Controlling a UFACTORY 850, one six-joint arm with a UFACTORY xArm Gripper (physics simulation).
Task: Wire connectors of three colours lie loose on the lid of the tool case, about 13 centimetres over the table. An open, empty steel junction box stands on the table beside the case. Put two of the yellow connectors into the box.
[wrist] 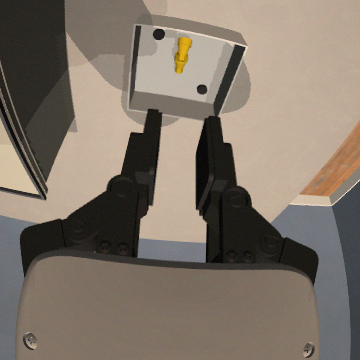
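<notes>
The steel junction box (172, 106) stands on the table at the top middle of the wrist view, its open top facing the camera. A yellow connector (181, 56) lies on the box's floor, between two dark round holes. My gripper (180, 131) is open and empty. Its fingertips appear just below the box's near wall, above and apart from it. The tool case (31, 65) shows in part at the left edge; no connectors show on the part of its lid in view.
The beige table top (295, 100) spreads around the box, with its curved edge below. A wood-coloured panel with a pale border (335, 165) shows at the right. Blue-grey floor (310, 230) lies beyond the table edge.
</notes>
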